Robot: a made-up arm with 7 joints. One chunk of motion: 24 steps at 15 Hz.
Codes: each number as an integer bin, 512 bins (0 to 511) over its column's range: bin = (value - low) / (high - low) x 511, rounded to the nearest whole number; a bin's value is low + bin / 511 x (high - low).
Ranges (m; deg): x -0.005..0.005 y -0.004..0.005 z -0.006..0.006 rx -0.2..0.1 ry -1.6..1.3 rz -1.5..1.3
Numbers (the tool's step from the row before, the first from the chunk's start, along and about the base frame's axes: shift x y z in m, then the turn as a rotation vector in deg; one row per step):
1: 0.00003 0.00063 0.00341 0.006 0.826 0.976
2: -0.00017 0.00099 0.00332 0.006 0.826 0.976
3: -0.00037 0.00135 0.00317 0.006 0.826 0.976
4: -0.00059 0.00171 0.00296 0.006 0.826 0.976
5: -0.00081 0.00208 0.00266 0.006 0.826 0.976
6: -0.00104 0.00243 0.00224 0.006 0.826 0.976
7: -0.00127 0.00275 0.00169 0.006 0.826 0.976
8: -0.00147 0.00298 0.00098 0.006 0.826 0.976
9: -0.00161 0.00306 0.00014 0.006 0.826 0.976
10: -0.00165 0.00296 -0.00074 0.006 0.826 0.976
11: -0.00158 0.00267 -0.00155 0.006 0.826 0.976
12: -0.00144 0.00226 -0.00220 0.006 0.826 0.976
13: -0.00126 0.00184 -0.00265 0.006 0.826 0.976
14: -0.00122 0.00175 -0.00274 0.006 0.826 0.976
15: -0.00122 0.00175 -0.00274 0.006 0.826 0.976
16: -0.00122 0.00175 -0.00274 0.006 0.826 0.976
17: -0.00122 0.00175 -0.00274 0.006 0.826 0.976
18: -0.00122 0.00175 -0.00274 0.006 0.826 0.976
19: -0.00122 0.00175 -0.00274 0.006 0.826 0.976
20: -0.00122 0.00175 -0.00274 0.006 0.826 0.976
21: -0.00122 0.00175 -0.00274 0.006 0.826 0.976
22: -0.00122 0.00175 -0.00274 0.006 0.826 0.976
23: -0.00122 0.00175 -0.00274 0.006 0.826 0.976
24: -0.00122 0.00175 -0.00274 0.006 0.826 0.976
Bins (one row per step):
1: 257 263 401 351 427 452
2: 247 283 397 351 427 452
3: 237 304 390 351 427 452
4: 225 324 382 351 427 452
5: 214 345 369 351 427 452
6: 202 365 351 351 427 452
7: 191 383 327 351 427 452
8: 180 396 297 351 427 452
9: 173 401 261 351 427 452
10: 171 395 224 351 427 452
11: 175 379 189 351 427 452
12: 182 355 162 351 427 452
13: 191 332 143 351 427 452
14: 193 326 139 351 427 452
15: 193 326 139 351 427 452
16: 193 326 139 351 427 452
17: 193 326 139 351 427 452
18: 193 326 139 351 427 452
19: 193 326 139 351 427 452
20: 193 326 139 351 427 452
21: 193 326 139 351 427 452
22: 193 326 139 351 427 452
23: 193 326 139 351 427 452
24: 193 326 139 351 427 452

